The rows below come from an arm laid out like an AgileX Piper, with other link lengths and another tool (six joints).
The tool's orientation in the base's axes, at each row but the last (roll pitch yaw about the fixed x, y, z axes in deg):
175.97, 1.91, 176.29
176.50, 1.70, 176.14
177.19, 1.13, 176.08
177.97, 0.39, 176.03
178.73, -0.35, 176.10
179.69, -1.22, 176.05
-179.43, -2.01, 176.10
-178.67, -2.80, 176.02
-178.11, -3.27, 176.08
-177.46, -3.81, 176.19
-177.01, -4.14, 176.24
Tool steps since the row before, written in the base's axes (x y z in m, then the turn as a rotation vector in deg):
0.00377, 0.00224, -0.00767, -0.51, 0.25, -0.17
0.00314, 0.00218, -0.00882, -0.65, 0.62, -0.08
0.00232, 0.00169, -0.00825, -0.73, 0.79, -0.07
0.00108, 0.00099, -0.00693, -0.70, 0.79, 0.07
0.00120, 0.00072, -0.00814, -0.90, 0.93, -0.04
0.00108, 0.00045, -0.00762, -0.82, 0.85, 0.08
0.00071, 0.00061, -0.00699, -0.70, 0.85, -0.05
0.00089, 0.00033, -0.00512, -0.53, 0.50, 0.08
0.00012, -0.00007, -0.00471, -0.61, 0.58, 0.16
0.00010, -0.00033, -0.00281, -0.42, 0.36, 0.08
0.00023, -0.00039, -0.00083, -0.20, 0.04, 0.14
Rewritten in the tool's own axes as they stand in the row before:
-0.00336, 0.00193, 0.00794, 0.53, 0.21, 0.17
-0.00272, 0.00184, 0.00903, 0.69, 0.57, 0.09
-0.00204, 0.00144, 0.00837, 0.78, 0.73, 0.09
-0.00096, 0.00082, 0.00697, 0.75, 0.74, -0.05
-0.00120, 0.00062, 0.00815, 0.96, 0.87, 0.07
-0.00121, 0.00048, 0.00760, 0.88, 0.79, -0.06
-0.00091, 0.00073, 0.00696, 0.75, 0.80, 0.07
-0.00111, 0.00051, 0.00506, 0.57, 0.46, -0.06
-0.00039, 0.00009, 0.00469, 0.66, 0.53, -0.14
-0.00031, -0.00020, 0.00281, 0.45, 0.33, -0.07
-0.00031, -0.00033, 0.00083, 0.21, 0.02, -0.13

